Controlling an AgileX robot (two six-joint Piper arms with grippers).
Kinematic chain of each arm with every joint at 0, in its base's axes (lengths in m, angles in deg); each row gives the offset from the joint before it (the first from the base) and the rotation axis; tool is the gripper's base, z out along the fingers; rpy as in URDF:
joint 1: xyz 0 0 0.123 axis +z
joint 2: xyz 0 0 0 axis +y
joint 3: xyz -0.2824 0 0.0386 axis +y
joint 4: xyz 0.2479 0 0.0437 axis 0.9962 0 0.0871
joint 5: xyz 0 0 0 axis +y
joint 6: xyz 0.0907 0 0.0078 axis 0.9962 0 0.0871
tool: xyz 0 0 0 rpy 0 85 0
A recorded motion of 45 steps. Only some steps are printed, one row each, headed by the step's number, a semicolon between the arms.
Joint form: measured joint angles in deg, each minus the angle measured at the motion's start. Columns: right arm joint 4, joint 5, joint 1, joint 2, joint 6, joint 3; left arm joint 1, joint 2, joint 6, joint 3, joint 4, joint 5.
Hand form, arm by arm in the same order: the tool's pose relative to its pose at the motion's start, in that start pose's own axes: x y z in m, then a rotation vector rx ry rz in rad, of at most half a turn. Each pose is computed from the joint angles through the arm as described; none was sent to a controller.
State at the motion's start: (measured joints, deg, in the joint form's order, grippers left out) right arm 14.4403 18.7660 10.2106 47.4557 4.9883 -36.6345; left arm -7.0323 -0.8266 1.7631 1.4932 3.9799 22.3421
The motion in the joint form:
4: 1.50 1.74 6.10 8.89 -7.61 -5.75; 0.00 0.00 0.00 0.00 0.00 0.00
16: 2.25 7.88 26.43 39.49 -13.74 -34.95; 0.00 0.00 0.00 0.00 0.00 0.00
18: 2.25 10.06 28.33 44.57 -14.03 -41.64; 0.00 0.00 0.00 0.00 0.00 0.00
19: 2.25 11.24 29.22 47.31 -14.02 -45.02; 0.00 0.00 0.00 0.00 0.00 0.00
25: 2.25 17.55 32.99 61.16 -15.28 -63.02; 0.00 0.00 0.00 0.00 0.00 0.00
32: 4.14 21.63 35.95 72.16 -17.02 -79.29; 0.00 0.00 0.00 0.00 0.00 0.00
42: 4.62 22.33 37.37 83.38 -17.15 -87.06; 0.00 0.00 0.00 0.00 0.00 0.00
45: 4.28 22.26 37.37 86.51 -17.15 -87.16; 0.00 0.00 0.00 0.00 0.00 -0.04
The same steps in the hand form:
4: -0.0073 0.0246 0.0302 -0.0844 0.1127 -0.1503; 0.0000 0.0000 0.0000 0.0000 0.0000 0.0000
16: -0.0161 0.1615 0.1286 -0.3907 0.3224 -0.4214; 0.0000 0.0000 0.0000 0.0000 0.0000 0.0000
18: -0.0182 0.1850 0.1436 -0.4269 0.3398 -0.4470; 0.0000 0.0000 0.0000 0.0000 0.0000 0.0000
19: -0.0174 0.1964 0.1522 -0.4425 0.3531 -0.4575; 0.0000 0.0000 0.0000 0.0000 0.0000 0.0000
25: -0.0085 0.2507 0.1938 -0.5196 0.4019 -0.5281; 0.0000 0.0000 0.0000 0.0000 0.0000 0.0000
32: 0.0011 0.2965 0.2186 -0.6112 0.3952 -0.5607; 0.0000 0.0000 0.0000 0.0000 0.0000 0.0000
42: 0.0522 0.3103 0.2647 -0.6148 0.4724 -0.5790; 0.0000 0.0000 0.0000 0.0000 0.0000 0.0000
45: 0.0756 0.3052 0.2821 -0.5934 0.5205 -0.5907; -0.0001 0.0000 0.0000 0.0000 -0.0007 0.0000

